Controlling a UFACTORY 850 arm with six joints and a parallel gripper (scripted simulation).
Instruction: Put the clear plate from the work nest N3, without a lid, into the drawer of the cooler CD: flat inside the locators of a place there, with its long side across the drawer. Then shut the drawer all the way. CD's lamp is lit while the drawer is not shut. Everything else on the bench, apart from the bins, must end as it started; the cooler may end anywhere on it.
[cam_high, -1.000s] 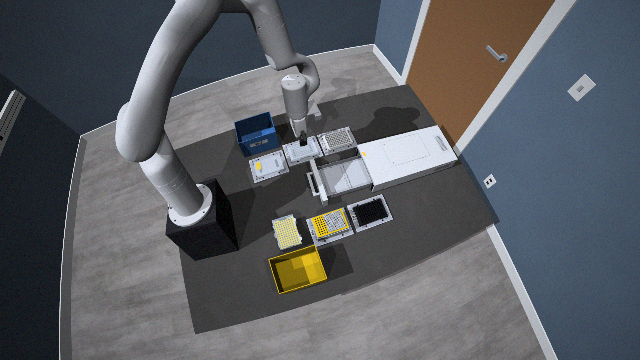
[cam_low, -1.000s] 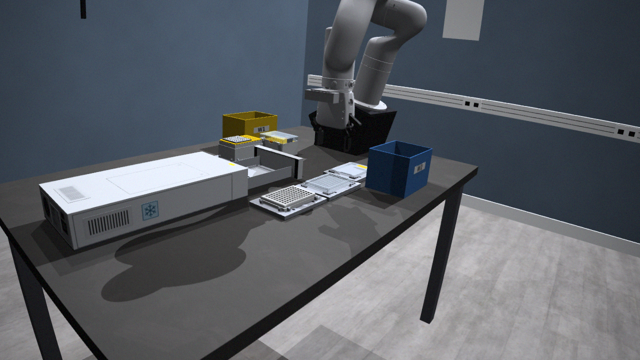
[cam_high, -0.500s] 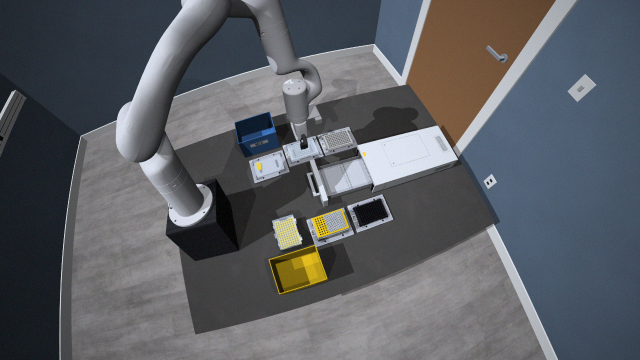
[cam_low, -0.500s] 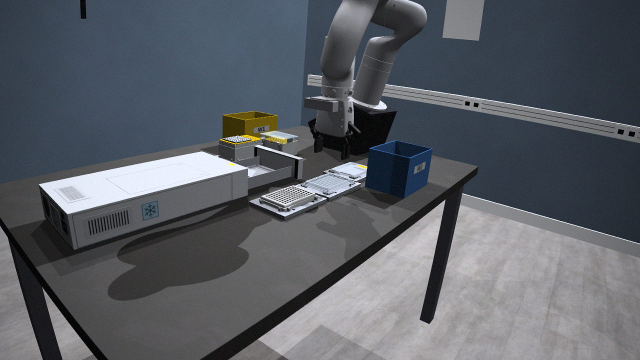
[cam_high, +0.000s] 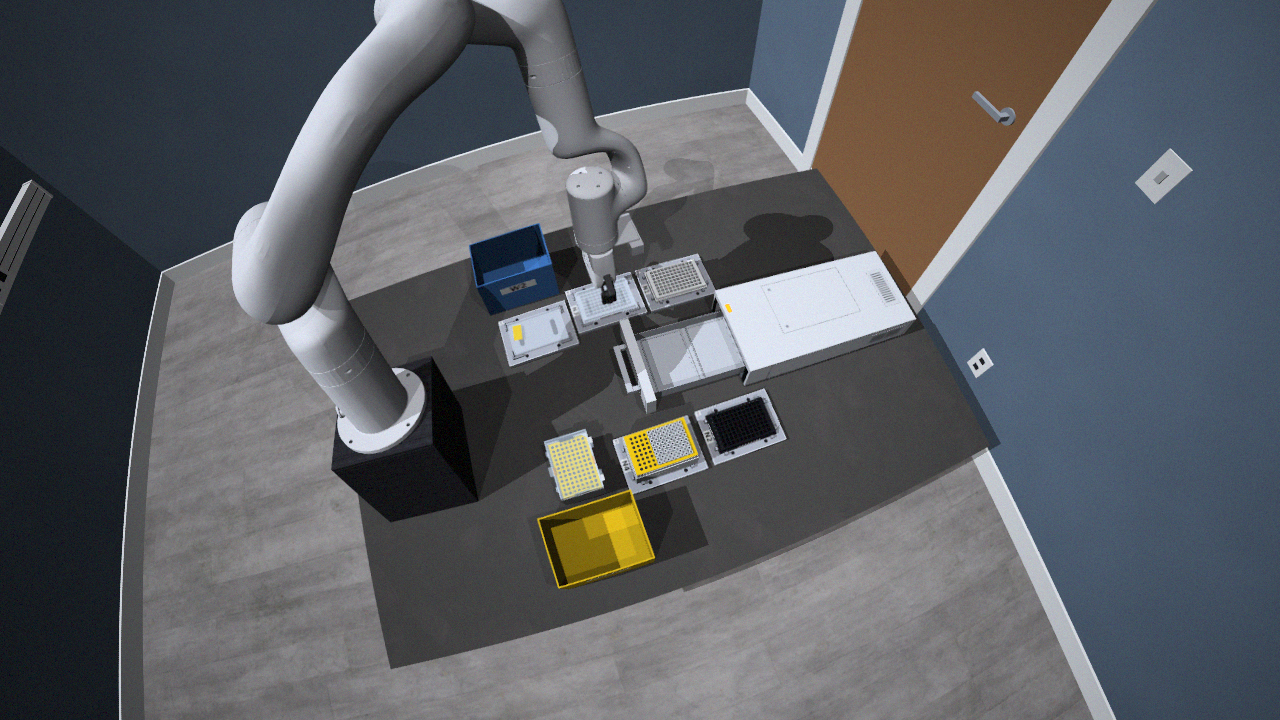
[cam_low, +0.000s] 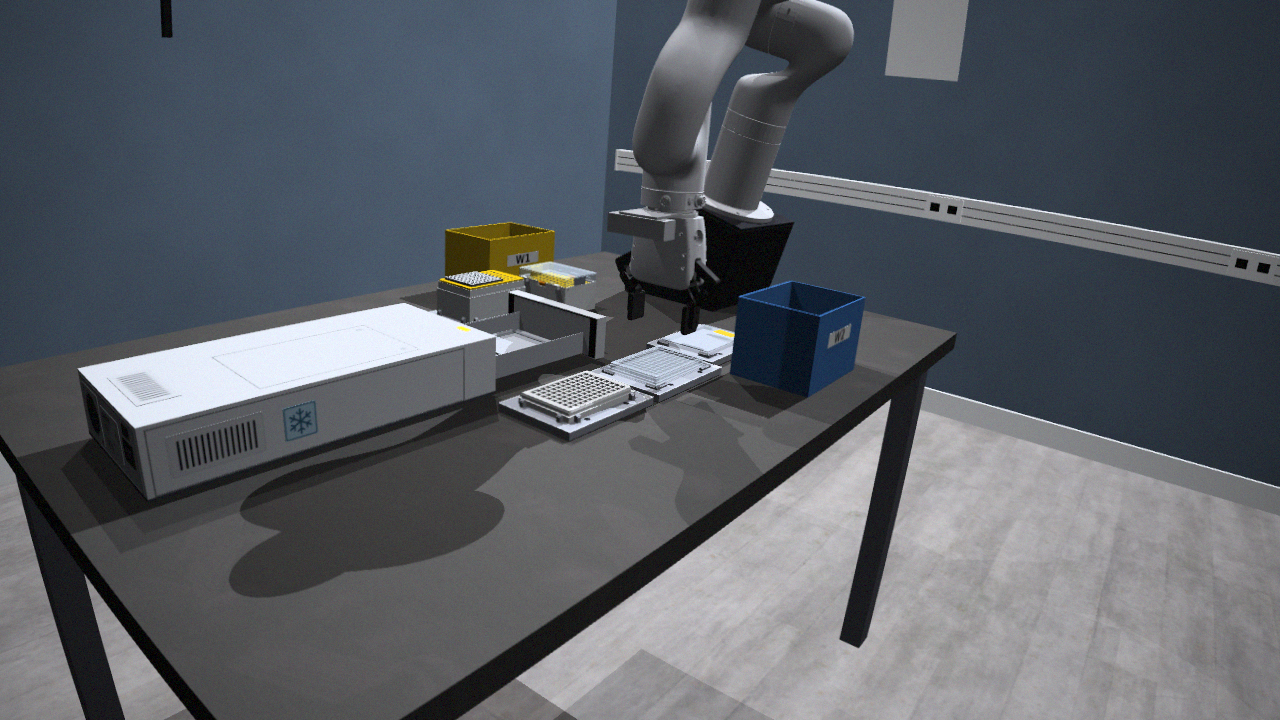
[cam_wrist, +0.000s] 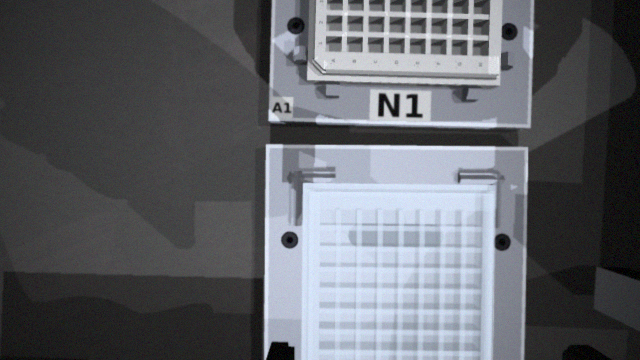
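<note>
Now: hand 70 mm above the clear plate. Also, from my hand: blue bin 190 mm behind, 130 mm to the left, 50 mm below; then flat lid 170 mm behind, 30 mm to the right, 70 mm below; then white well plate 170 mm ahead, 70 mm below.
</note>
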